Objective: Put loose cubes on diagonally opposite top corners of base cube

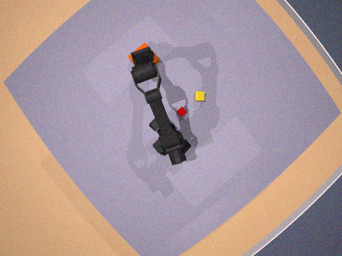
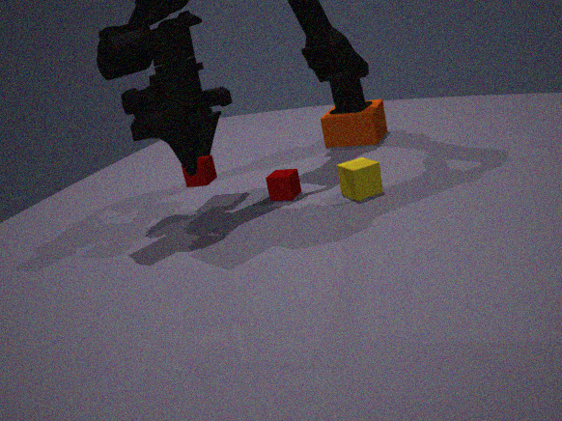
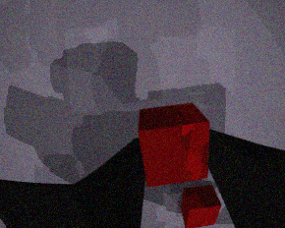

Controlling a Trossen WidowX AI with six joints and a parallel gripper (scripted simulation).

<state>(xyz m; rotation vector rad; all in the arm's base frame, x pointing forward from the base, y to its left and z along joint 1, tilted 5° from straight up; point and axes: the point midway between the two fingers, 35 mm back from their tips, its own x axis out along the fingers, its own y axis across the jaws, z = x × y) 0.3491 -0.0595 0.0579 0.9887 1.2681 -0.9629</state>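
Now: the yellow base cube 20 cm to the left of my gripper tip, 8 cm behind it and 4 cm below it.
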